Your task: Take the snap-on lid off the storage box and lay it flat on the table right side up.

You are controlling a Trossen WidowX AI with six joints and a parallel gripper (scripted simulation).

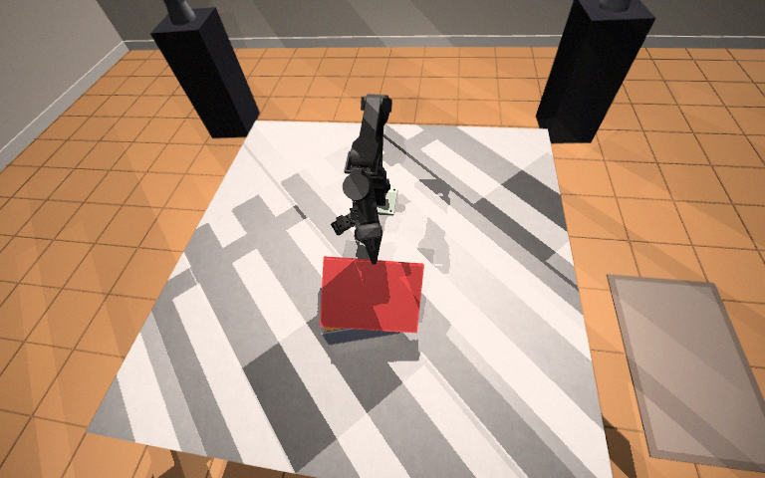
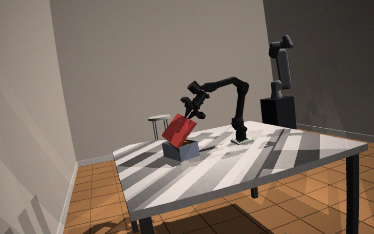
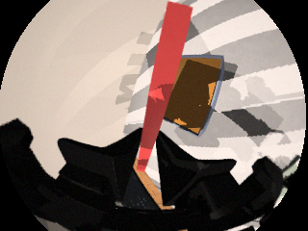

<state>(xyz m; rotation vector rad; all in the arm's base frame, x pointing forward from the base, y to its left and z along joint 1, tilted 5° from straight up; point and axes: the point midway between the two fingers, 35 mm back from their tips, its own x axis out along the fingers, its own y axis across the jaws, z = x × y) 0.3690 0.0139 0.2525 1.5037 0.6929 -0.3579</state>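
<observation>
My gripper tip is now 6 cm short of the red lid, 5 cm above it and 1 cm to the left of it. Round my gripper tip: blue-grey storage box (19 cm below, 6 cm to the right, 4 cm ahead).
</observation>
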